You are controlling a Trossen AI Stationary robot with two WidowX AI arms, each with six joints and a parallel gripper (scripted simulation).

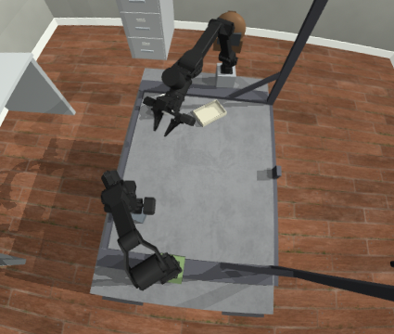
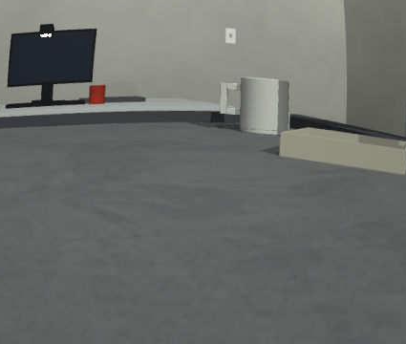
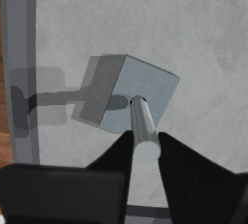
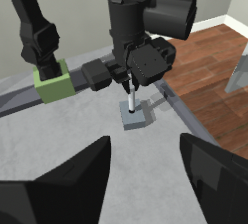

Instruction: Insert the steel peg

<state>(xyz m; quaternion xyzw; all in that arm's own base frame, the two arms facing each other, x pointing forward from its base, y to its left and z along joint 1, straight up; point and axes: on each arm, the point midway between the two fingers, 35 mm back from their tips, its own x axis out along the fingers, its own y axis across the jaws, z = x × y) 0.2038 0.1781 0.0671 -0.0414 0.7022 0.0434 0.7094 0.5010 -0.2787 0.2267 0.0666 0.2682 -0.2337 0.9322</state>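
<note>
My left gripper is now 60 mm above the steel peg. From my left hand the other things lie so: shallow tray (170 mm behind, 590 mm to the right, 130 mm below).
</note>
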